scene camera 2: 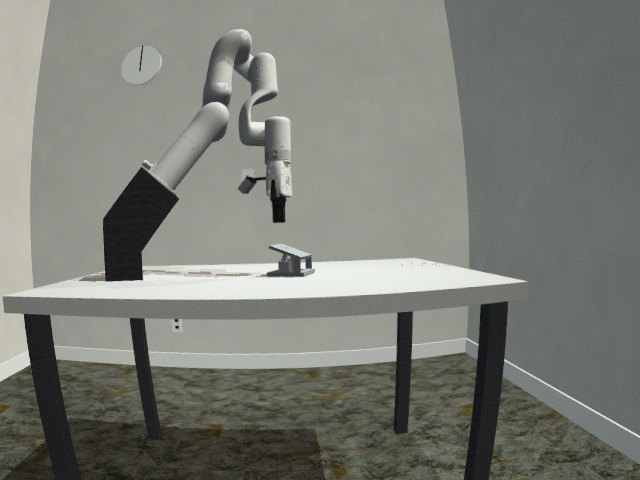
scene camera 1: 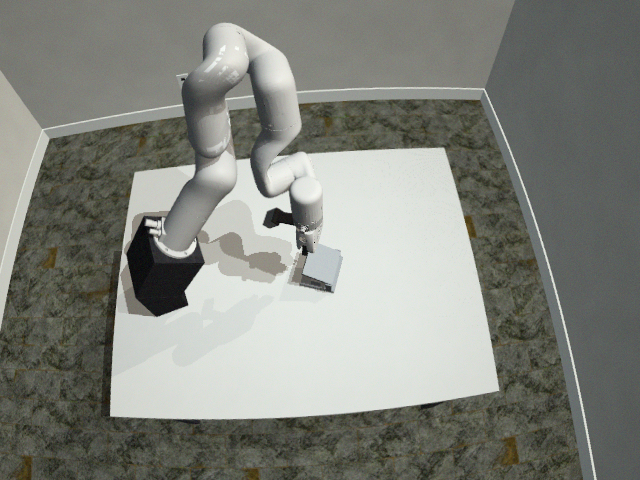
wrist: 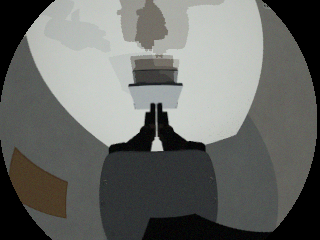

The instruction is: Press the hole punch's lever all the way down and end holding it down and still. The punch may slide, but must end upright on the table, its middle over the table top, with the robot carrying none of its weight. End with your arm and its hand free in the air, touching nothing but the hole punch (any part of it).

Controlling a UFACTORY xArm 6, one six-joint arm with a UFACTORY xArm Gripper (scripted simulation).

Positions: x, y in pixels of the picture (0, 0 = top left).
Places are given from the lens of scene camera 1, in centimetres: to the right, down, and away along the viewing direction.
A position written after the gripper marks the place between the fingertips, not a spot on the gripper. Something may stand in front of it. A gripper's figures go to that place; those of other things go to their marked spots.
gripper (scene camera 1: 310, 248): -3, 2, 125
flat lever (scene camera 1: 321, 265): 0, 8, 130
